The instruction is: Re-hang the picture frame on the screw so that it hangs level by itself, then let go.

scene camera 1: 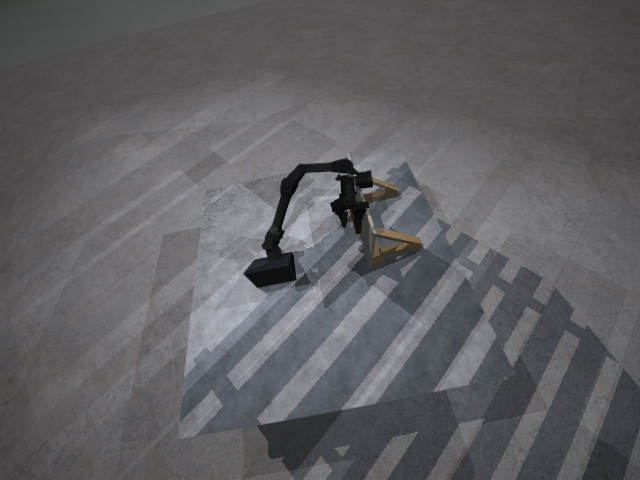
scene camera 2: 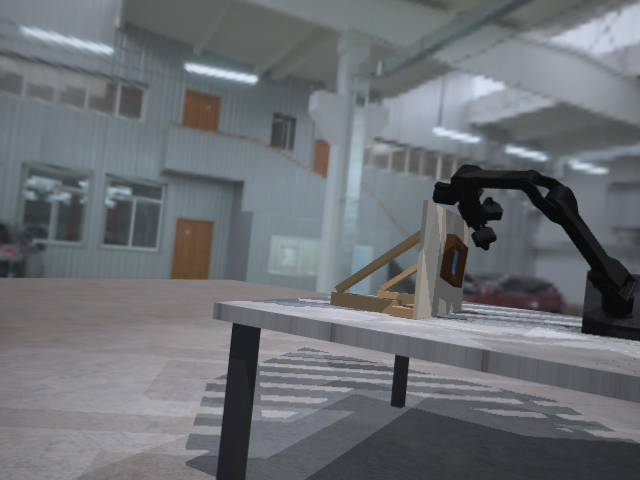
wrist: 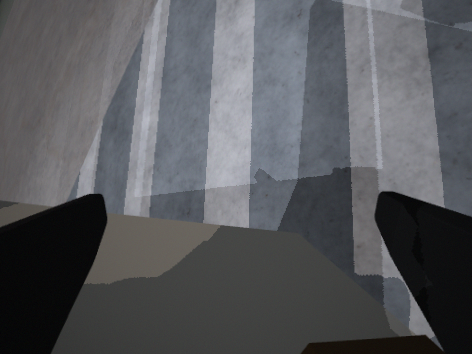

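Pixels of known places: gripper, fingertip midpoint: (scene camera 1: 351, 227) (wrist: 242, 206); arm's base, link origin: (scene camera 1: 274, 258) (scene camera 2: 617, 308).
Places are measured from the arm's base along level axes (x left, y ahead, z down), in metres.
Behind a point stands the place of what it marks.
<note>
The brown picture frame (scene camera 1: 356, 224) (scene camera 2: 448, 264) {x 0.147, y 0.433, z -0.073 m} (wrist: 370, 345) {x -0.020, y 0.406, z -0.087 m} with a blue picture is against the arm-side face of the pale upright board (scene camera 1: 367, 241) {x -0.101, y 0.429, z -0.077 m} (scene camera 2: 424, 268) {x 0.283, y 0.472, z -0.055 m} (wrist: 225, 292) {x -0.091, y 0.430, z -0.101 m}. In the wrist view a strip of the frame shows at the bottom edge, and its top edge is not parallel to the board's top edge. The screw does not show. My gripper (scene camera 1: 352, 228) {x -0.060, y 0.368, z -0.160 m} (scene camera 2: 483, 238) {x -0.060, y 0.368, z -0.160 m} (wrist: 242, 206) {x -0.060, y 0.368, z -0.160 m} is open and empty, fingers pointing down, in front of the board's upper part and close to the frame. In scene camera 1 the fingers partly cover the frame.
Wooden braces (scene camera 1: 395, 237) {x -0.127, y 0.548, z -0.084 m} (scene camera 2: 377, 262) {x 0.249, y 0.608, z -0.058 m} prop the board from behind on the grey table (scene camera 1: 310, 382) {x -0.548, y 0.025, z 0.076 m} (scene camera 2: 361, 338) {x 0.596, y 0.525, z 0.097 m}. The arm's black base (scene camera 1: 271, 271) {x -0.100, y -0.013, z -0.071 m} (scene camera 2: 610, 315) {x 0.023, y 0.018, z 0.020 m} stands on the table on the frame side. The wrist camera housing (scene camera 1: 364, 179) {x 0.046, y 0.464, z -0.304 m} (scene camera 2: 444, 192) {x 0.088, y 0.472, z -0.283 m} is near the board's top edge.
</note>
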